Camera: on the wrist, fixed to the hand. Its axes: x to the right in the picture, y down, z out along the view.
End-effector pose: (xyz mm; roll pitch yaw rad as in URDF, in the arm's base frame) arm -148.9 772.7 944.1 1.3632 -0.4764 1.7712
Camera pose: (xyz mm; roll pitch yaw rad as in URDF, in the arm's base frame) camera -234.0 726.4 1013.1 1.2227 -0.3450 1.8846
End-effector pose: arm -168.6 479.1 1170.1 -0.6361 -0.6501 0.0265
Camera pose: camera -94.6 510.2 1082.3 -0.6167 -0.5969 -0.1693
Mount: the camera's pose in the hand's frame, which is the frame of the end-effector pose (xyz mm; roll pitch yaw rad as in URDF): 6.4 91.8 -75.3 -0.1020 0.1310 -0.1046
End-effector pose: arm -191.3 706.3 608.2 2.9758 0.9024 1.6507
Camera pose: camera -119.4 786.4 658.6 3.0117 0.7818 1.8258
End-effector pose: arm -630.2 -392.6 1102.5 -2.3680 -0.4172 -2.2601
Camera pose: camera -727.8 -325.1 1095.7 -2.4532 -0.5837 -2.2807
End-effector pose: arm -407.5 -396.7 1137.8 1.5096 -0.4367 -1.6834
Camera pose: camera -323.8 -375.0 1219.4 1.3658 -0.3217 -1.5523
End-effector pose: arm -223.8 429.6 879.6 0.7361 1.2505 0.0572
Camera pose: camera -223.0 548.4 875.4 0.7111 1.4172 0.1291
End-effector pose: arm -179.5 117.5 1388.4 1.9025 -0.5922 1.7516
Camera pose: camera -209.9 54.2 1484.3 1.7098 -0.5288 1.9347
